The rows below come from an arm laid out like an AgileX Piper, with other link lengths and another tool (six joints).
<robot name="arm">
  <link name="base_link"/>
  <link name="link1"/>
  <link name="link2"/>
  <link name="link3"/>
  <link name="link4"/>
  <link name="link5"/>
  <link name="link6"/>
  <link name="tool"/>
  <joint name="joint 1" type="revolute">
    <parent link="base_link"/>
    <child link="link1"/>
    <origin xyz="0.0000 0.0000 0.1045"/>
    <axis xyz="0 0 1"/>
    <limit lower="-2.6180" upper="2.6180"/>
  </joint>
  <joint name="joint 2" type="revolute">
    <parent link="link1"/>
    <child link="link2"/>
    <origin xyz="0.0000 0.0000 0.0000"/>
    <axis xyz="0 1 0"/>
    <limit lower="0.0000" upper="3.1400"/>
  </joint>
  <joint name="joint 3" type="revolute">
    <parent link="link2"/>
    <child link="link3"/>
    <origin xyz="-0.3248 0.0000 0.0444"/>
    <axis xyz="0 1 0"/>
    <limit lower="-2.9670" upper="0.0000"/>
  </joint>
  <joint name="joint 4" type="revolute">
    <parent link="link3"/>
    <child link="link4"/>
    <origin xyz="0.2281 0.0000 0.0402"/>
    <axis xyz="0.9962 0 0.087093"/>
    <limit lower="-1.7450" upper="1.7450"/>
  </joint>
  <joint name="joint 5" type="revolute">
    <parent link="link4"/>
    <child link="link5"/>
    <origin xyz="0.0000 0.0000 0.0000"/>
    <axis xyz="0 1 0"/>
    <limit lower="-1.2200" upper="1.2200"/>
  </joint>
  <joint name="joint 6" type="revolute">
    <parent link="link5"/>
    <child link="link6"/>
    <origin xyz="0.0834 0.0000 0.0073"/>
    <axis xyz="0.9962 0 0.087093"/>
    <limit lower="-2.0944" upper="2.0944"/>
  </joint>
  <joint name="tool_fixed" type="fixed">
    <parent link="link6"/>
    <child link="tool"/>
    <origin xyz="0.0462 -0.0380 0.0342" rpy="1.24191 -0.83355 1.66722"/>
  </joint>
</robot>
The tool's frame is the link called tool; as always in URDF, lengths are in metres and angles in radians.
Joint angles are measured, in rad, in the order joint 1, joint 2, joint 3, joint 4, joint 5, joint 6. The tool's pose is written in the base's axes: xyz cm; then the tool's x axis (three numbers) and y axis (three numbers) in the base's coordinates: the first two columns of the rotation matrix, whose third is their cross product. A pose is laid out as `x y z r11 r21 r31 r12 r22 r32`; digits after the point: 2 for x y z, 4 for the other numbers.
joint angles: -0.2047 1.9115 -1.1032 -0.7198 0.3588 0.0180
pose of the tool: 42.76 -13.12 17.81 0.4542 0.8852 -0.1004 0.6483 -0.2511 0.7187
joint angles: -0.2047 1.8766 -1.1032 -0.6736 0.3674 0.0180
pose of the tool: 42.27 -13.14 19.15 0.4869 0.8712 -0.0622 0.6143 -0.2910 0.7335
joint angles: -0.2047 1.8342 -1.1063 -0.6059 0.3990 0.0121
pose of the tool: 41.46 -13.24 20.63 0.5325 0.8462 -0.0197 0.5785 -0.3468 0.7383
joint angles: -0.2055 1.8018 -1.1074 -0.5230 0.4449 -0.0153
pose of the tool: 40.54 -13.28 21.40 0.5715 0.8205 0.0116 0.5633 -0.4025 0.7216
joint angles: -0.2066 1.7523 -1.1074 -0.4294 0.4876 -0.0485
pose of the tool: 39.41 -13.10 22.76 0.6045 0.7944 0.0590 0.5348 -0.4596 0.7090
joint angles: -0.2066 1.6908 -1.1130 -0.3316 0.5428 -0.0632
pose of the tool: 38.02 -12.81 24.56 0.6443 0.7546 0.1240 0.4892 -0.5314 0.6916
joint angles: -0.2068 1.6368 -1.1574 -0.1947 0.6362 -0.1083
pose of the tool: 36.99 -12.24 26.71 0.6724 0.7123 0.2014 0.4514 -0.6102 0.6510
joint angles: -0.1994 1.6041 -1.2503 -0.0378 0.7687 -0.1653
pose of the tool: 36.75 -11.00 29.17 0.6756 0.6783 0.2890 0.4377 -0.6844 0.5831
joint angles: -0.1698 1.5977 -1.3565 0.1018 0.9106 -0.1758
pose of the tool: 37.04 -8.74 31.12 0.6678 0.6428 0.3753 0.4502 -0.7503 0.4840
